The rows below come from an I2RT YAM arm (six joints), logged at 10 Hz.
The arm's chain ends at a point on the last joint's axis. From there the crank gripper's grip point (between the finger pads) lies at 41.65 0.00 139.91 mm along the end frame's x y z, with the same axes.
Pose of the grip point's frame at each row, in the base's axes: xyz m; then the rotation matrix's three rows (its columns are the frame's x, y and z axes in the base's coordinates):
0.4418, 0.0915, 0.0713; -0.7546, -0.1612, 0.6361; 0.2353, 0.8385, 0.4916; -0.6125, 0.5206, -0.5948
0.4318, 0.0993, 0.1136; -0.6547, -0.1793, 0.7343; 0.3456, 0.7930, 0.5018; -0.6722, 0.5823, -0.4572
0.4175, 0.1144, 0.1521; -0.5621, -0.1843, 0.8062; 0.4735, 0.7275, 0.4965; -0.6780, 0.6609, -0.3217
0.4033, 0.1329, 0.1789; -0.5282, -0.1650, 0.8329; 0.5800, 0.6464, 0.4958; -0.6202, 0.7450, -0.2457
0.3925, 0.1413, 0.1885; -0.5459, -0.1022, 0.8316; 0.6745, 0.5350, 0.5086; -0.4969, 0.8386, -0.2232
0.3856, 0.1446, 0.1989; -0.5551, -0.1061, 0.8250; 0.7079, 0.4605, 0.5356; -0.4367, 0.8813, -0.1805
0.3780, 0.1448, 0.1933; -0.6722, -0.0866, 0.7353; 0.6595, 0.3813, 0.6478; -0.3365, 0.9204, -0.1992
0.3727, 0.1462, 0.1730; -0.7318, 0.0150, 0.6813; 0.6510, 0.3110, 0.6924; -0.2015, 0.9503, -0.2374
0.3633, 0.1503, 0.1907; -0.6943, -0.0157, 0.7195; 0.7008, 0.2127, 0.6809; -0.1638, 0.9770, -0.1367
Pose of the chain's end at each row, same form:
0.3842, 0.0129, 0.1800; -0.7546, -0.1612, 0.6361; 0.2353, 0.8385, 0.4916; -0.6125, 0.5206, -0.5948
0.3563, 0.0147, 0.2056; -0.6547, -0.1793, 0.7343; 0.3456, 0.7930, 0.5018; -0.6722, 0.5823, -0.4572
0.3281, 0.0252, 0.2253; -0.5621, -0.1843, 0.8062; 0.4735, 0.7275, 0.4965; -0.6780, 0.6609, -0.3217
0.3088, 0.0394, 0.2391; -0.5282, -0.1650, 0.8329; 0.5800, 0.6464, 0.4958; -0.6202, 0.7450, -0.2457
0.2989, 0.0420, 0.2404; -0.5459, -0.1022, 0.8316; 0.6745, 0.5350, 0.5086; -0.4969, 0.8386, -0.2232
0.2933, 0.0402, 0.2423; -0.5551, -0.1061, 0.8250; 0.7079, 0.4605, 0.5356; -0.4367, 0.8813, -0.1805
0.3031, 0.0267, 0.2352; -0.6722, -0.0866, 0.7353; 0.6595, 0.3813, 0.6478; -0.3365, 0.9204, -0.1992
0.3079, 0.0222, 0.2146; -0.7318, 0.0150, 0.6813; 0.6510, 0.3110, 0.6924; -0.2015, 0.9503, -0.2374
0.2916, 0.0258, 0.2166; -0.6943, -0.0157, 0.7195; 0.7008, 0.2127, 0.6809; -0.1638, 0.9770, -0.1367

